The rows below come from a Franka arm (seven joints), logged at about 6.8 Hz.
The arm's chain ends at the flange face. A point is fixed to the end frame.
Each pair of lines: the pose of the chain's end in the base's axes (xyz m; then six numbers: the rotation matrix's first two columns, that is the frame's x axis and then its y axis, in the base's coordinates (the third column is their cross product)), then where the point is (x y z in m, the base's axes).
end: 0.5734 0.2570 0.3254 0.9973 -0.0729 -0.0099 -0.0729 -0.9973 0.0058
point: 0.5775 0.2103 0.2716
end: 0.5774 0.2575 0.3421 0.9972 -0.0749 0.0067 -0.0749 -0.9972 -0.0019
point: 0.5823 0.2111 0.2881
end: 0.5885 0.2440 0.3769 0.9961 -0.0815 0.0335 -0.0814 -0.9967 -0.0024
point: 0.5945 0.1975 0.3231
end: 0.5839 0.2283 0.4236 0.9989 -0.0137 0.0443 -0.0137 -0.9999 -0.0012
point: 0.5937 0.1822 0.3700
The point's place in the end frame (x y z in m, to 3 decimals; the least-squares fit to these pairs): 0.008 0.046 0.054
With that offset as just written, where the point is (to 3 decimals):
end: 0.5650 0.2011 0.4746 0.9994 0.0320 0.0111 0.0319 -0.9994 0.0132
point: 0.575 0.155 0.421
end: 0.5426 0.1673 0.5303 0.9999 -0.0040 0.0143 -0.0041 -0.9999 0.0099
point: 0.551 0.121 0.477
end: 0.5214 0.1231 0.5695 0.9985 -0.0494 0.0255 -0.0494 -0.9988 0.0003
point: 0.528 0.077 0.516
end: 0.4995 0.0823 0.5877 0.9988 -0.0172 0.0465 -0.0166 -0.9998 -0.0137
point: 0.509 0.037 0.534
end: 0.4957 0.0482 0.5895 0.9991 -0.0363 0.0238 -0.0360 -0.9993 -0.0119
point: 0.503 0.003 0.535
